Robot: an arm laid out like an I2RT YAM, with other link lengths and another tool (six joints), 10 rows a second.
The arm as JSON. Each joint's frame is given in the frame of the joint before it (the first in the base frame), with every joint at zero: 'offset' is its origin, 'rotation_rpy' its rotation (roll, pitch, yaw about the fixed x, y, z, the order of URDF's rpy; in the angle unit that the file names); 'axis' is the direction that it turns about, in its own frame. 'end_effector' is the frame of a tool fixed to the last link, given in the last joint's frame.
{
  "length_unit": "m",
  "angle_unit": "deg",
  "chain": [
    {
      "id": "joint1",
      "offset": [
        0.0,
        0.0,
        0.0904
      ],
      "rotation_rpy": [
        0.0,
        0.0,
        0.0
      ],
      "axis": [
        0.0,
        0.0,
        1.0
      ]
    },
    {
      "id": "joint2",
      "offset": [
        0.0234,
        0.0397,
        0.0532
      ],
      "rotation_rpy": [
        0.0,
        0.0,
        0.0
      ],
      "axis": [
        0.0,
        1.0,
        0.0
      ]
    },
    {
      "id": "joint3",
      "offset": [
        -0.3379,
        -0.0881,
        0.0
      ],
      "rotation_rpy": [
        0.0,
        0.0,
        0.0
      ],
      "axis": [
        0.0,
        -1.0,
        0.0
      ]
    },
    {
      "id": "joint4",
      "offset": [
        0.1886,
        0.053,
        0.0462
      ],
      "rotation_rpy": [
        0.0,
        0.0,
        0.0
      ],
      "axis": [
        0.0,
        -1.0,
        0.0
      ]
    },
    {
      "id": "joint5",
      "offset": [
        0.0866,
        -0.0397,
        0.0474
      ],
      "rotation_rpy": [
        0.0,
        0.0,
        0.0
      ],
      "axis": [
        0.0,
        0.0,
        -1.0
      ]
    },
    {
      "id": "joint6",
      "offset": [
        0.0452,
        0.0,
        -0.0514
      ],
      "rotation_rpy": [
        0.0,
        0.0,
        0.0
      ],
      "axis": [
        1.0,
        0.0,
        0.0
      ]
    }
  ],
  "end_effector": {
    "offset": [
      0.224,
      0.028,
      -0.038
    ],
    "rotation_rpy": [
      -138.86,
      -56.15,
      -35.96
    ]
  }
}
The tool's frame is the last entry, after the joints.
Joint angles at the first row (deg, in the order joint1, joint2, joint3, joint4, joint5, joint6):
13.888 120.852 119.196 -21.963 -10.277 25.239
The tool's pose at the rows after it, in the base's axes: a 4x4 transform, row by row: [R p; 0 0 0 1], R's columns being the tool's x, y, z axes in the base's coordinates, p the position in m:
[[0.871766 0.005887 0.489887 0.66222], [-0.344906 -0.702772 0.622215 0.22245], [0.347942 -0.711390 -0.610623 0.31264], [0 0 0 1]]
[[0.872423 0.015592 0.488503 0.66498], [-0.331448 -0.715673 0.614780 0.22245], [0.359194 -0.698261 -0.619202 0.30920], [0 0 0 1]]
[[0.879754 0.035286 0.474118 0.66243], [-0.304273 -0.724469 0.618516 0.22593], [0.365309 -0.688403 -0.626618 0.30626], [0 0 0 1]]
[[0.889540 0.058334 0.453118 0.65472], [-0.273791 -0.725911 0.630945 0.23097], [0.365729 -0.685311 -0.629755 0.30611], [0 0 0 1]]
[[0.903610 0.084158 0.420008 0.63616], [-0.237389 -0.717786 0.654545 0.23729], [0.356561 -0.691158 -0.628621 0.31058], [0 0 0 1]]
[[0.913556 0.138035 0.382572 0.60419], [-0.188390 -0.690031 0.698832 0.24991], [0.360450 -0.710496 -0.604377 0.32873], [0 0 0 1]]
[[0.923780 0.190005 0.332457 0.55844], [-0.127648 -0.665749 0.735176 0.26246], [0.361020 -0.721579 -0.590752 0.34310], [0 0 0 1]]
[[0.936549 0.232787 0.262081 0.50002], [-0.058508 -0.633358 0.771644 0.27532], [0.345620 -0.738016 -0.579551 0.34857], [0 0 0 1]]
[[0.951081 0.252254 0.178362 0.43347], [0.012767 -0.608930 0.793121 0.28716], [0.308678 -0.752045 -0.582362 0.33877], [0 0 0 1]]
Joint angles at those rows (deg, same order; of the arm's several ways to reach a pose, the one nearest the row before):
13.986 121.962 120.950 -22.264 -10.797 24.421
13.975 122.661 121.792 -22.571 -10.788 23.200
13.974 122.871 121.925 -22.830 -11.807 21.872
13.975 122.318 121.179 -22.965 -13.425 20.881
13.975 120.140 118.654 -23.116 -15.911 20.306
14.358 115.577 113.287 -21.294 -19.583 20.270
15.301 109.401 106.011 -19.923 -22.905 19.777
16.705 102.131 96.539 -18.226 -26.474 19.699
19.188 94.487 85.864 -17.107 -28.735 19.874

